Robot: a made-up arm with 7 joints. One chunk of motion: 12 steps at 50 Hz.
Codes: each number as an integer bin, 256 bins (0 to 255) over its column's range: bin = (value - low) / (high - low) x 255, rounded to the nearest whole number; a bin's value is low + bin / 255 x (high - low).
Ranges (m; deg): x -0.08..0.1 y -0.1..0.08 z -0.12..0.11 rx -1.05..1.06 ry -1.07..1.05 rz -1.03..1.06
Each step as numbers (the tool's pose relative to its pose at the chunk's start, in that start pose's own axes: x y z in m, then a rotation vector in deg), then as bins.
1 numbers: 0.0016 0.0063 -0.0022 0.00 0.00 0.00
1 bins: 116 151 131 127 129 126
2 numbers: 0.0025 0.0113 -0.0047 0.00 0.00 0.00
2 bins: 117 158 128 127 129 126
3 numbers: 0.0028 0.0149 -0.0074 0.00 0.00 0.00
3 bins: 117 163 125 127 129 126
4 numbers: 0.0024 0.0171 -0.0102 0.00 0.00 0.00
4 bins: 117 166 122 127 129 126
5 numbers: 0.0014 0.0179 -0.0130 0.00 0.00 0.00
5 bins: 115 167 119 127 129 126
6 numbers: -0.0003 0.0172 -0.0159 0.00 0.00 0.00
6 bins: 113 166 115 127 129 126
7 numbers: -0.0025 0.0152 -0.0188 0.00 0.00 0.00
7 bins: 110 163 112 127 129 126
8 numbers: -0.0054 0.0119 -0.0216 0.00 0.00 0.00
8 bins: 106 159 109 127 129 126
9 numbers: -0.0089 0.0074 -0.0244 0.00 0.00 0.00
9 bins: 101 152 106 127 129 126
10 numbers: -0.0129 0.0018 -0.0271 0.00 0.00 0.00
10 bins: 95 144 103 127 129 126
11 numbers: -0.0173 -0.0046 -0.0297 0.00 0.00 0.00
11 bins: 89 135 100 127 129 126
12 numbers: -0.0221 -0.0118 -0.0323 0.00 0.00 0.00
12 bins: 82 125 97 127 129 126
